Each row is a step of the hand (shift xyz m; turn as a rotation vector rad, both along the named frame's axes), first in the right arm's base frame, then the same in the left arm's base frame.
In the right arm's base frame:
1: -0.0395 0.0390 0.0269 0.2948 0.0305 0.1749
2: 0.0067 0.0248 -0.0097 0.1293 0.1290 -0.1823
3: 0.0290 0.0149 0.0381 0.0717 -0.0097 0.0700
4: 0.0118 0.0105 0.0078 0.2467 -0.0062 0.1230
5: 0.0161 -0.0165 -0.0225 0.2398 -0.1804 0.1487
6: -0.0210 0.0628 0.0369 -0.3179 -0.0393 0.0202
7: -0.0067 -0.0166 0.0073 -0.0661 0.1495 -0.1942
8: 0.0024 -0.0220 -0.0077 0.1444 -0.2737 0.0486
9: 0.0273 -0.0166 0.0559 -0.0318 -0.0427 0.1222
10: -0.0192 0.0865 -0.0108 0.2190 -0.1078 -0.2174
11: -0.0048 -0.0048 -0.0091 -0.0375 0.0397 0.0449
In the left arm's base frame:
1: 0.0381 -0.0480 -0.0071 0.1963 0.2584 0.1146
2: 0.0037 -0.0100 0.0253 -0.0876 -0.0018 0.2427
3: 0.0432 0.0231 0.0105 0.0639 0.0777 0.0041
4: 0.0129 0.0054 0.0107 0.1289 0.2288 0.0840
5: -0.0259 0.0176 0.0075 0.0695 0.3234 -0.0524
6: 0.0597 -0.0439 0.0157 -0.0311 -0.2332 -0.2183
7: -0.0020 0.0051 -0.0186 -0.1073 -0.1743 0.1501
8: -0.0168 0.0124 -0.0106 -0.0712 0.2766 -0.1287
9: 0.0440 0.0425 -0.0201 0.0844 0.0220 -0.1008
10: 0.0290 -0.0650 0.0539 -0.2204 0.1933 0.1445
11: -0.0107 -0.0031 -0.0022 0.0544 -0.0432 -0.0133

